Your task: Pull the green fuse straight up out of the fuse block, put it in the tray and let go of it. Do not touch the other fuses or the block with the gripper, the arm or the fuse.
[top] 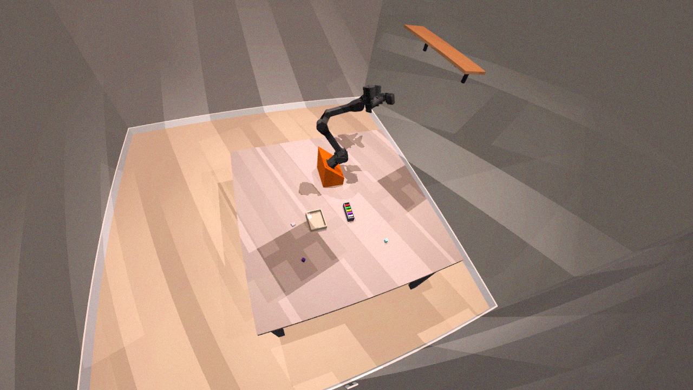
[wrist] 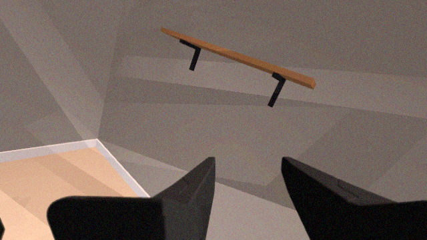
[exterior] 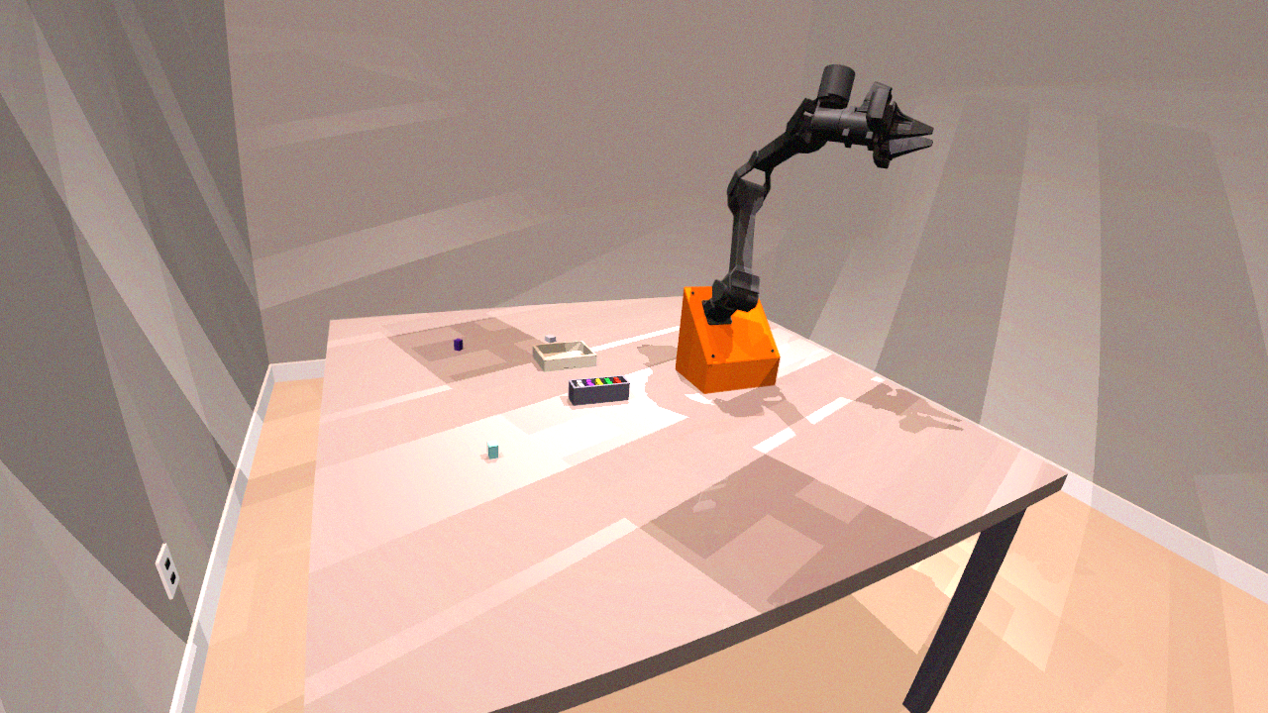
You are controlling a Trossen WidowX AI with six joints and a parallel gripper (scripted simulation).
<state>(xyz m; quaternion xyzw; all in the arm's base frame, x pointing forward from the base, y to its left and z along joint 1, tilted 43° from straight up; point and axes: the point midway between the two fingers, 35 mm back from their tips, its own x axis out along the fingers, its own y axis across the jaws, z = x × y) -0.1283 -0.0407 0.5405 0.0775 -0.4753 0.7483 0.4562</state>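
Now: gripper tip 550 mm above the green fuse, 430 mm short of it and 310 mm to the left of it. Round my gripper tip: purple fuse 550 mm below, 480 mm ahead, 310 mm to the right; yellow fuse 550 mm below, 450 mm ahead, 310 mm to the right; red fuse 550 mm below, 410 mm ahead, 310 mm to the right.
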